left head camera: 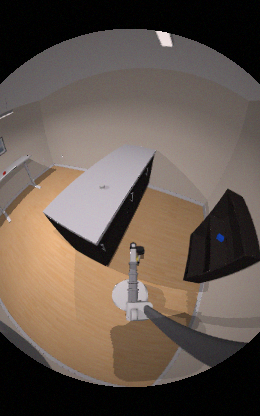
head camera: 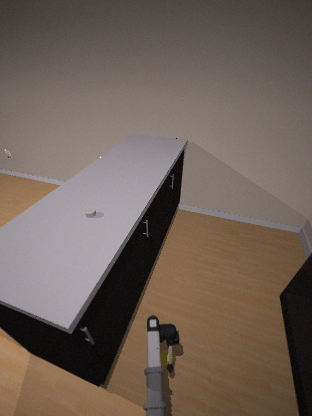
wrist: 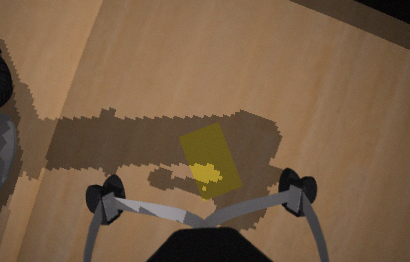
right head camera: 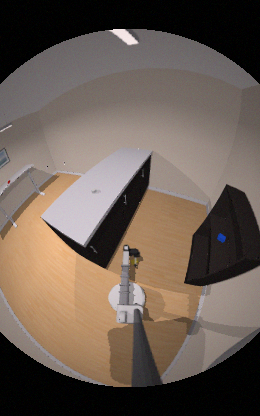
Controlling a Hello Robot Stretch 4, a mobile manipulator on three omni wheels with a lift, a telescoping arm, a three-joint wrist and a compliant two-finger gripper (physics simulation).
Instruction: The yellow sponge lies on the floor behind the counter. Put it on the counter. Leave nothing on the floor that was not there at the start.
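Places are measured from the robot's base along level axes (x ahead, y left, z up), in millimetres.
Where they show: gripper, fingertip midpoint: [left head camera: 137,256] [head camera: 168,351] [wrist: 202,188].
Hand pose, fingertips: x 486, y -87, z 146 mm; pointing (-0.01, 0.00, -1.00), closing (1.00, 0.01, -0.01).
Note:
After its pixels a point has its place.
The yellow sponge [head camera: 164,358] {x 487, y -66, z 17 mm} [left head camera: 137,259] {x 480, y -105, z 15 mm} [wrist: 210,155] {x 499, y -69, z 17 mm} lies flat on the floor beside the counter's dark drawer side, mostly in the arm's shadow. In the wrist view it lies at an angle, ahead of the gripper and between the lines of its fingers. My gripper [head camera: 172,355] {x 486, y -87, z 146 mm} [wrist: 202,188] {x 486, y -87, z 146 mm} is open, with its fingertips wide apart and apart from the sponge. It points down over the floor; its exact height above the sponge is hard to tell. In the head view the arm and gripper hide part of the sponge. The counter [head camera: 75,260] {x 601, y 305, z 882 mm} [left head camera: 90,210] {x 605, y 343, z 882 mm} [right head camera: 80,212] {x 624, y 355, z 882 mm} has a light top.
A small pale object [head camera: 90,213] {x 871, y 301, z 906 mm} [left head camera: 103,187] {x 871, y 287, z 888 mm} [right head camera: 95,191] {x 875, y 284, z 888 mm} stands on the counter. A dark shelf unit [left head camera: 248,225] {x 369, y -1012, z 1032 mm} [right head camera: 248,225] {x 354, y -962, z 1032 mm} with a blue cube [left head camera: 220,238] {x 464, y -1016, z 621 mm} [right head camera: 221,238] {x 467, y -1013, z 623 mm} stands to the right. My round white base is close behind the gripper. A table with a red object stands far left.

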